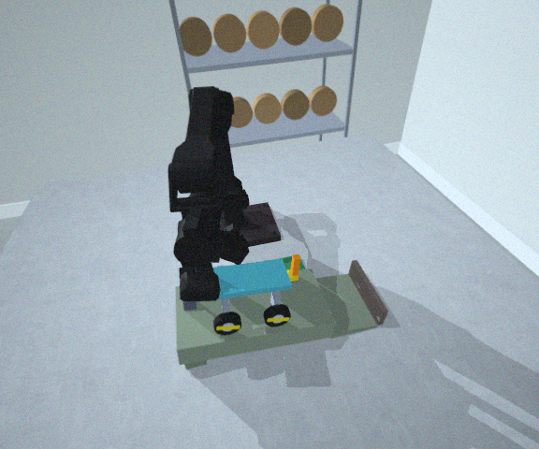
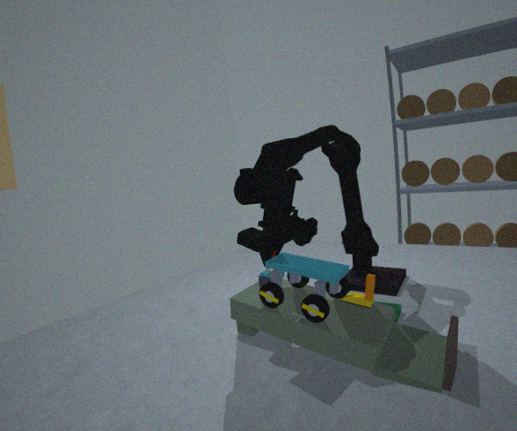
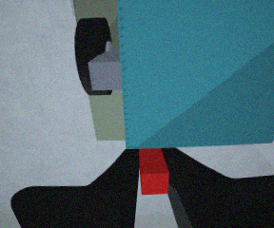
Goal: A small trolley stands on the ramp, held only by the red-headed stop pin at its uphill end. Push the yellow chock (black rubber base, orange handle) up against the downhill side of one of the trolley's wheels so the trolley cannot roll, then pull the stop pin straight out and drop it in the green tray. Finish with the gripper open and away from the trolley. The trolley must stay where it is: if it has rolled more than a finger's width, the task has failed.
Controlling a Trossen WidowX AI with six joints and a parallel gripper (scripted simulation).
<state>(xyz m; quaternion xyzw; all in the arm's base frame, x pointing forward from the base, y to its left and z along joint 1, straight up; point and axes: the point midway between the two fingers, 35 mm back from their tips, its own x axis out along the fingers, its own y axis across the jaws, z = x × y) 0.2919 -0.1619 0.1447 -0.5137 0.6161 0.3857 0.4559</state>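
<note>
The yellow chock lies 200 mm to the left of my gripper tip and 50 mm below it. Also, from my gripper tip: green ramp: 40 mm ahead, 100 mm to the left, 90 mm below; trolley: 40 mm ahead, 100 mm to the left, 20 mm below; red-headed stop pin: right at my gripper tip.
</note>
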